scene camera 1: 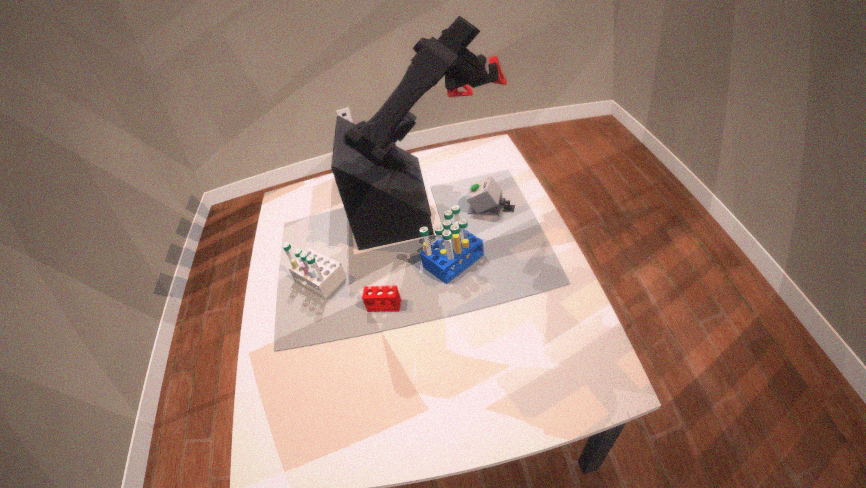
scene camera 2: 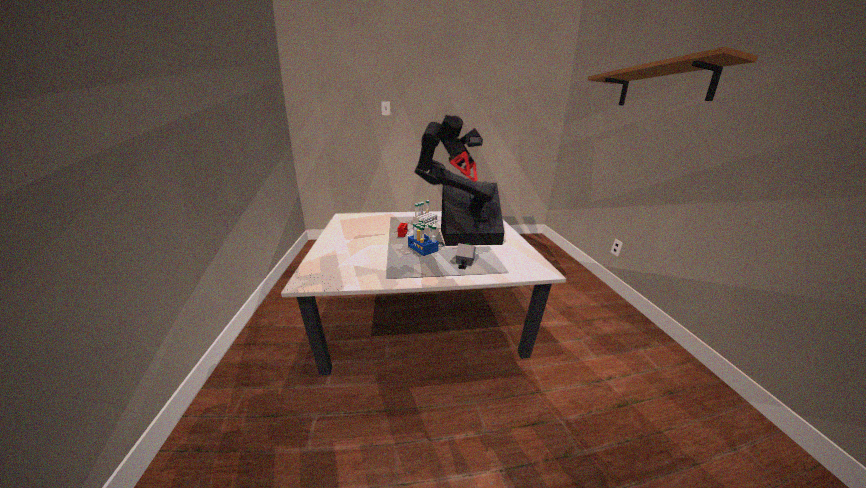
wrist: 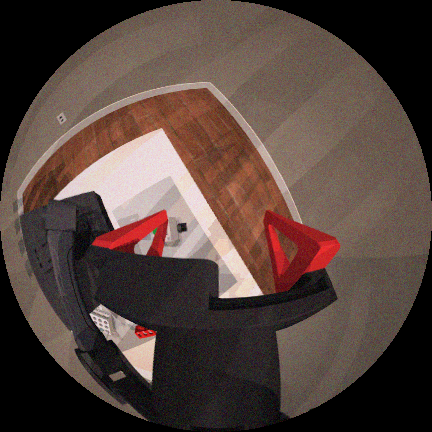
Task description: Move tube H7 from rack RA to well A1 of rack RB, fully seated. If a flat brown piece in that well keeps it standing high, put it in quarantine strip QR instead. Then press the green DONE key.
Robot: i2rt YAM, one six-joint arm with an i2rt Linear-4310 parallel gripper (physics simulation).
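Places are measured from the arm's base along level axes (x ahead, y left, z up), in metres.
Pixels of known places: gripper, fingertip midpoint: (scene camera 1: 488,87) (scene camera 2: 472,177) (wrist: 215,215); arm's base at its link origin: (scene camera 2: 477,202) (wrist: 61,244).
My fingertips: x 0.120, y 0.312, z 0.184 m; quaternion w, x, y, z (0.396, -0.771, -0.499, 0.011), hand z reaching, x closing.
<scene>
Ahead of a thing's pixels: the offset from my fingertips to its middle. "*": to the spot under its first point. Level surfaces: height alone.
My gripper (scene camera 1: 484,88) (scene camera 2: 465,165) (wrist: 215,215) is open and empty, high above the table and away from the racks. A blue rack {0.171 m ahead, 0.167 m right, 0.343 m down} (scene camera 1: 447,273) (scene camera 2: 423,247) holds several green-capped tubes and some yellow pieces. A white rack {0.134 m ahead, 0.516 m right, 0.343 m down} (scene camera 1: 331,283) (wrist: 104,321) holds several green-capped tubes at its left side in scene camera 1. A small red three-hole strip {0.268 m ahead, 0.351 m right, 0.343 m down} (scene camera 1: 381,300) (scene camera 2: 402,229) (wrist: 145,332) lies between them, nearer the front. The green key {* 0.013 m back, 0.063 m right, 0.298 m down} (scene camera 1: 475,187) (wrist: 155,231) is on a grey box {0.010 m back, 0.041 m right, 0.327 m down} (scene camera 1: 486,198) (scene camera 2: 465,253). Labels, tube H7 and any brown piece cannot be made out.
The racks, strip and key box stand on a grey mat {0.369 m down} (scene camera 1: 339,330) on the white table {0.371 m down} (scene camera 1: 339,406). The black arm base (scene camera 1: 387,206) (scene camera 2: 472,224) stands behind the racks in scene camera 1. A wooden shelf (scene camera 2: 678,64) is on the wall.
</scene>
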